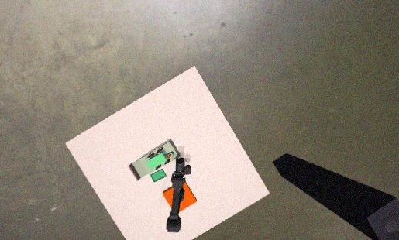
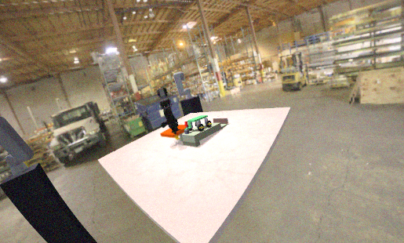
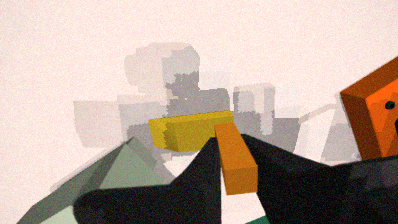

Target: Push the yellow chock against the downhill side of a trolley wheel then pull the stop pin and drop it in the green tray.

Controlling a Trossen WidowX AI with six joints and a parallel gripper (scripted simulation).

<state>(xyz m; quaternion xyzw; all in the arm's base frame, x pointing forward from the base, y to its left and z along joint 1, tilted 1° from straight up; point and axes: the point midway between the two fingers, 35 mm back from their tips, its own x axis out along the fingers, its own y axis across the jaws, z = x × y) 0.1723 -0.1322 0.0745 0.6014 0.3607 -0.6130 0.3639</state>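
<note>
Now: gripper tip 140 mm short of the red-headed stop pin, 60 mm below it and 10 mm to the right of it. Round my gripper tip: yellow chock 20 mm ahead, 10 mm to the right, 10 mm below; then trolley 160 mm ahead, 110 mm to the left, 40 mm above; then green tray 230 mm to the left, 80 mm below, 30 mm ahead.
</note>
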